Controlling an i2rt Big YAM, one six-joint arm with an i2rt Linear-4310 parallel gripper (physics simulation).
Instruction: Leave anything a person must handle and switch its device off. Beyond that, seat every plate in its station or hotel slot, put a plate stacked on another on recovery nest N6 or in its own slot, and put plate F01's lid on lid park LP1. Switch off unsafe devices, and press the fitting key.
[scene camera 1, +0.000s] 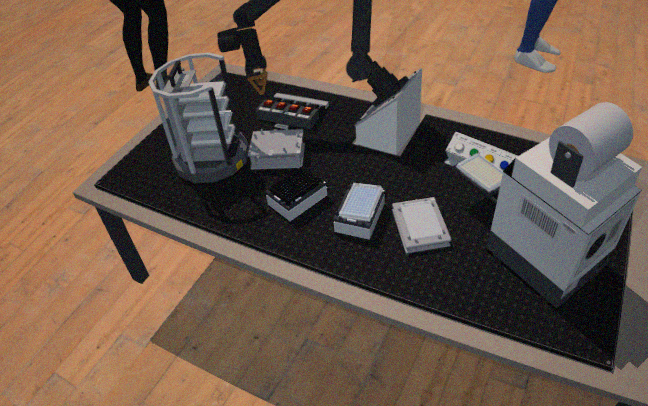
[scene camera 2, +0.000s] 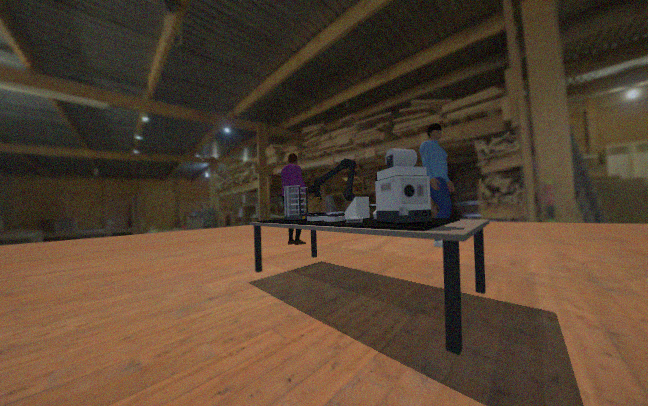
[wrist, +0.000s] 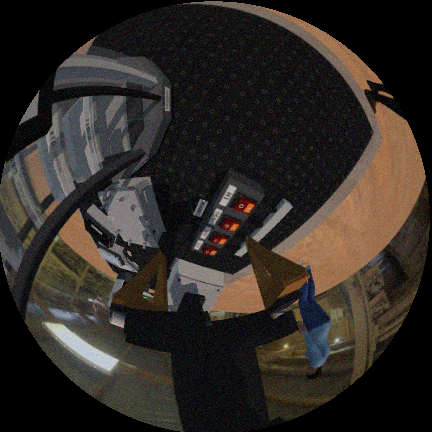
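Where they show: gripper, fingertip midpoint: (scene camera 1: 262, 89) (scene camera 2: 318, 205) (wrist: 202, 247); arm's base, link origin: (scene camera 1: 391, 93) (scene camera 2: 357, 202) (wrist: 190, 304).
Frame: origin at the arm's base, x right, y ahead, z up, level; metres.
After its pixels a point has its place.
Note:
My gripper (scene camera 1: 259, 92) {x 0.410, y 0.134, z -0.009 m} (wrist: 202, 247) {x 0.410, y 0.134, z -0.009 m} is open and empty, above the back edge of the mat near the HI end of the dark switch strip (scene camera 1: 288, 117) {x 0.329, y 0.117, z -0.112 m} (wrist: 250, 182) {x 0.461, y 0.089, z -0.126 m}. The strip has several lit red rocker switches. The plate hotel (scene camera 1: 212, 172) {x 0.383, y 0.463, z -0.104 m} (wrist: 161, 125) {x 0.481, y 0.255, z -0.113 m} stands at the left. A light grey station (scene camera 1: 275, 159) {x 0.266, y 0.298, z -0.139 m} (wrist: 132, 212) {x 0.314, y 0.260, z -0.085 m} is beside it. A black plate (scene camera 1: 296, 187) {x 0.093, y 0.435, z -0.077 m} and a pale blue plate (scene camera 1: 361, 201) {x -0.095, y 0.408, z -0.076 m} sit on stations in front. A white plate or lid (scene camera 1: 422, 220) {x -0.257, y 0.373, z -0.110 m} lies on a low station. A yellowish plate (scene camera 1: 481, 171) {x -0.362, y 0.219, z -0.020 m} is tilted against the key panel (scene camera 1: 456, 144) {x -0.244, y 0.069, z -0.074 m}.
A white wedge-shaped housing (scene camera 1: 385, 132) {x -0.024, y 0.103, z -0.077 m} (wrist: 202, 275) {x 0.080, y -0.003, z -0.114 m} stands behind the stations. A large white device (scene camera 1: 535, 200) {x -0.531, y 0.416, z 0.115 m} (scene camera 2: 395, 197) {x -0.632, y 0.467, z 0.009 m} with a cylinder on top fills the right end. A person in purple (scene camera 2: 292, 174) and one in blue (scene camera 2: 434, 157) (wrist: 317, 340) stand beyond the table (scene camera 2: 350, 230) {x -0.449, y 0.652, z -0.169 m}.

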